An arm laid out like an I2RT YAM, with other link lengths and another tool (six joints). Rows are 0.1 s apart.
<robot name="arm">
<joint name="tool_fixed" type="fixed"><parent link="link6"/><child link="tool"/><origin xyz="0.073 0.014 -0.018" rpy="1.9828 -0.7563 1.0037"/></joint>
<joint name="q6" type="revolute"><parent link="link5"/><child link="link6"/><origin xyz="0.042 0 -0.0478"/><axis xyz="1 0 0"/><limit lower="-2.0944" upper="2.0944"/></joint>
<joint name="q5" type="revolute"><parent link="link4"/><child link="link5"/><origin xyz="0.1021 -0.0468 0.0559"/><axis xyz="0 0 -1"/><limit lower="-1.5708" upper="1.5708"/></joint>
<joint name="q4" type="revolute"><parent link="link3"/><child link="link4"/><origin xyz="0.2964 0.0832 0.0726"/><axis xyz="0 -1 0"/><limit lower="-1.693" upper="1.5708"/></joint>
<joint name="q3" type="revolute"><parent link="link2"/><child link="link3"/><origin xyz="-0.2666 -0.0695 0"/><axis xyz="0 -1 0"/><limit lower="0" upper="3.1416"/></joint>
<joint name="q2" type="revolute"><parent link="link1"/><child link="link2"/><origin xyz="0.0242 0.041 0.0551"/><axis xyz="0 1 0"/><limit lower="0" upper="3.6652"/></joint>
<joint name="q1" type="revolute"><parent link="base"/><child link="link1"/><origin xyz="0 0 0.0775"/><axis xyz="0 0 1"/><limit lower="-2.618" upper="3.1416"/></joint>
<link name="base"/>
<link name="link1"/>
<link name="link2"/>
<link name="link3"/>
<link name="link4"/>
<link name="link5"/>
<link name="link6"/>
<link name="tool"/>
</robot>
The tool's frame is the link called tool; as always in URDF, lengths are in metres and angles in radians.
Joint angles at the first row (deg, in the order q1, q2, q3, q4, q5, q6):
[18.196, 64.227, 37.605, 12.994, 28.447, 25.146]
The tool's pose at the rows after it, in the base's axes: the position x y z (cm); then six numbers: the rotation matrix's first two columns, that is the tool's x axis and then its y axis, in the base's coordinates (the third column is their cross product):
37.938 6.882 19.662 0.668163 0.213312 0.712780 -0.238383 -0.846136 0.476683
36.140 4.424 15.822 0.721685 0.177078 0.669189 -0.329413 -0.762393 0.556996
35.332 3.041 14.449 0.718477 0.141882 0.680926 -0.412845 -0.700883 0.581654
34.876 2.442 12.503 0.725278 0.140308 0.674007 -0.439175 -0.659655 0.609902
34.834 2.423 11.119 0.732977 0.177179 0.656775 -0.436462 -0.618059 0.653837
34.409 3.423 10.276 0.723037 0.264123 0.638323 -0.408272 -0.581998 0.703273
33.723 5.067 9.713 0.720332 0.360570 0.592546 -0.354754 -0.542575 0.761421
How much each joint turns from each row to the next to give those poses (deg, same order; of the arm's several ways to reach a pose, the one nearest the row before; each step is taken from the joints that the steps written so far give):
[-0.720, -0.788, -11.125, 9.529, 10.055, -3.321]
[-0.613, 1.466, -6.382, 6.121, 8.086, -2.711]
[-0.285, 3.299, -3.390, 9.289, 5.661, -2.514]
[-0.021, 6.185, -2.250, 9.900, 2.711, -2.754]
[0.437, 7.782, -0.764, 11.388, 1.354, -5.355]
[2.032, 8.216, -1.072, 14.556, -0.109, -8.108]
[3.279, 5.051, -0.590, 8.546, -0.022, -7.279]

